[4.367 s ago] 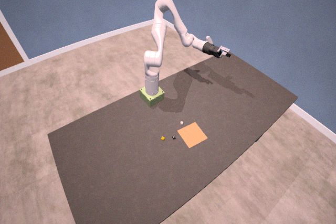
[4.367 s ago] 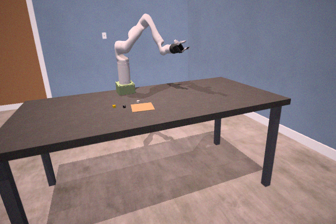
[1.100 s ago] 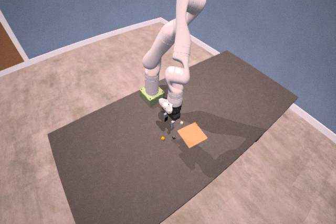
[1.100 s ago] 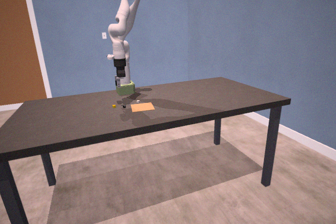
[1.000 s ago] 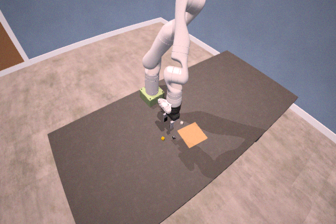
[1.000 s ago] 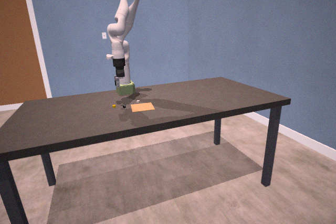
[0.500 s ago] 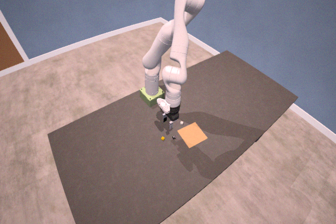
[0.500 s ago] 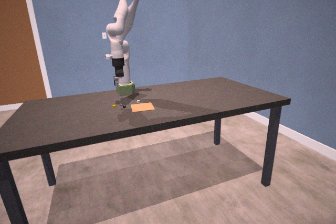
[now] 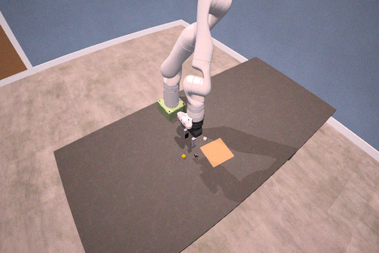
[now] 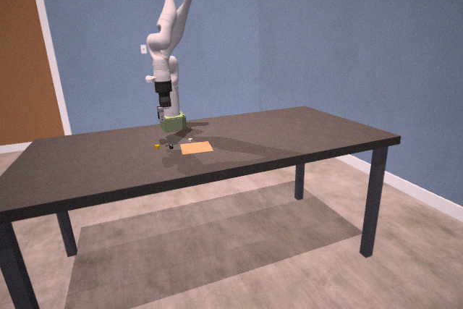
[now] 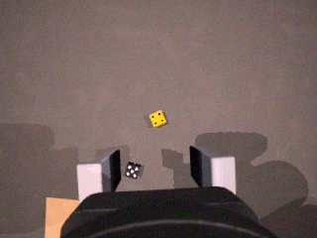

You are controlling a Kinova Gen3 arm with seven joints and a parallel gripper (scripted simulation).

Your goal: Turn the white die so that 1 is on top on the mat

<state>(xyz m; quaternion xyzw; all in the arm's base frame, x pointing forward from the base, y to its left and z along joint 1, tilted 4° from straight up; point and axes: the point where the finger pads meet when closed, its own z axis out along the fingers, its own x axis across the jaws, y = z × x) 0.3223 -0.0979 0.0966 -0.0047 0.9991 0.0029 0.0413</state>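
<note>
The black die lies 15 cm below my hand, 3 cm to the left of it and 3 cm ahead of it. Round my hand: orange mat (15 cm below, 14 cm to the left, 8 cm ahead); then white die (15 cm below, 14 cm to the left, 3 cm behind); then yellow die (15 cm below, 3 cm to the right).
</note>
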